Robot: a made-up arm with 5 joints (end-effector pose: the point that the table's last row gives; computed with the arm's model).
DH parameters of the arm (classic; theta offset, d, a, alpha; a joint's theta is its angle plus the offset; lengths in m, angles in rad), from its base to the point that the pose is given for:
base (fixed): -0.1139 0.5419 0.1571 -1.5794
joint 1: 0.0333 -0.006 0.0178 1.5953
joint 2: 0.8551 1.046 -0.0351 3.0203
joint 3: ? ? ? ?
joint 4: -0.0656 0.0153 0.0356 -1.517
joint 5: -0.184 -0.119 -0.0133 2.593
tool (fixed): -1.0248 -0.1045 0 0
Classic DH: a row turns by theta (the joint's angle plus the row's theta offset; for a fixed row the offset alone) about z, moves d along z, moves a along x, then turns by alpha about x.
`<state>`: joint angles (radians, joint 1 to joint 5).
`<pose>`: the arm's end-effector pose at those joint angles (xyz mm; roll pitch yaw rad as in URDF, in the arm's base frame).
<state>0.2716 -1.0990 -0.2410 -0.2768 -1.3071</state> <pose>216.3 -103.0 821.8 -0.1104 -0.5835 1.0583</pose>
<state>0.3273 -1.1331 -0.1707 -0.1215 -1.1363</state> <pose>232.7 -111.0 803.0 -0.0260 -0.3459 0.7784</pose>
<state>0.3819 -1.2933 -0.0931 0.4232 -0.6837</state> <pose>219.2 -129.5 765.4 -0.2279 0.3716 0.2130</pose>
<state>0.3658 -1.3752 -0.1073 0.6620 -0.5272</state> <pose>197.4 -131.1 760.6 -0.4449 0.5960 -0.0227</pose>
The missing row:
joint 3: -0.7476 0.8174 -0.0492 1.573
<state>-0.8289 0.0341 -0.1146 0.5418 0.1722</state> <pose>45.9 -113.2 799.4 -1.4961 -0.5464 1.0632</pose>
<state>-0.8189 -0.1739 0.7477 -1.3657 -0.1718</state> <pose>-46.7 -178.0 756.8 2.8913 -0.6625 -2.4946</pose>
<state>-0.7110 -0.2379 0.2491 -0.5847 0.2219</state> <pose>13.0 -172.5 791.1 1.0750 -1.3716 -0.9917</pose>
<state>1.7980 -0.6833 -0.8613 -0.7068 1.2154</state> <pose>367.1 -237.8 460.5 -1.7670 1.1754 -2.1034</pose>
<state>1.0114 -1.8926 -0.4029 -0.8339 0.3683</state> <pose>308.3 -108.5 798.2 -0.4804 -0.2308 -1.1098</pose>
